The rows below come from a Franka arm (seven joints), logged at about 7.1 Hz.
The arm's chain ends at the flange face. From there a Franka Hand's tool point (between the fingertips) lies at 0.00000 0.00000 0.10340 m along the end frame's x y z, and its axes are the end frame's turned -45 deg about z.
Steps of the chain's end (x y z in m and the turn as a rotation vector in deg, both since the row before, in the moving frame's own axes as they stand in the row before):
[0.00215 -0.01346 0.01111 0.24 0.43 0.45]
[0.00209 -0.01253 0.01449 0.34 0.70 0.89]
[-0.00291 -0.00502 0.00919 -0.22 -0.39 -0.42]
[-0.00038 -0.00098 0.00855 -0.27 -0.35 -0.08]
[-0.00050 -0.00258 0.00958 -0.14 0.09 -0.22]
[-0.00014 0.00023 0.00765 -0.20 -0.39 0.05]
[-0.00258 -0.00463 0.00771 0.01 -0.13 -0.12]
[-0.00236 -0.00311 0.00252 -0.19 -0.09 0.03]
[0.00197 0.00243 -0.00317 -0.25 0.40 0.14]
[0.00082 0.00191 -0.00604 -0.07 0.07 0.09]
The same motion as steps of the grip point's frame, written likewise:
[0.01189 -0.00775 0.01111 -0.13 0.47 0.45]
[0.01166 -0.00691 0.01448 -0.25 0.74 0.89]
[0.00071 -0.00582 0.00919 0.12 -0.43 -0.42]
[-0.00037 -0.00106 0.00855 0.06 -0.44 -0.08]
[0.00141 -0.00188 0.00958 -0.16 -0.04 -0.22]
[-0.00101 -0.00018 0.00765 0.13 -0.42 0.05]
[0.00130 -0.00528 0.00771 0.10 -0.08 -0.12]
[0.00017 -0.00374 0.00252 -0.07 -0.20 0.03]
[-0.00013 0.00394 -0.00317 -0.46 0.11 0.14]
[-0.00077 0.00211 -0.00604 -0.10 0.00 0.09]

